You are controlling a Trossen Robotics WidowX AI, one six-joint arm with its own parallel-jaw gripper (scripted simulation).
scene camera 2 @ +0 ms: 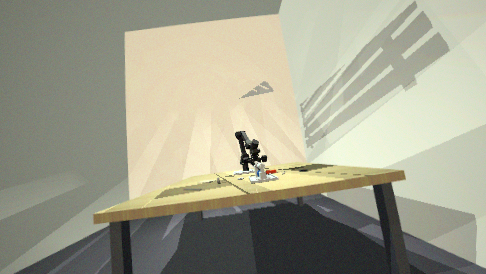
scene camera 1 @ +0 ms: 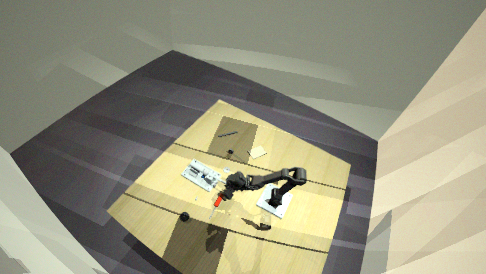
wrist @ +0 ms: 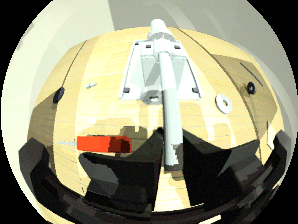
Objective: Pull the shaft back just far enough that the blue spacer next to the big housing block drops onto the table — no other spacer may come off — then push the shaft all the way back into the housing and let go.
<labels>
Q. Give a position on a red-handled tool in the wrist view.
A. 118, 144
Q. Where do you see a pale grey shaft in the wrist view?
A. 171, 121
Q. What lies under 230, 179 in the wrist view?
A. My gripper.
</labels>
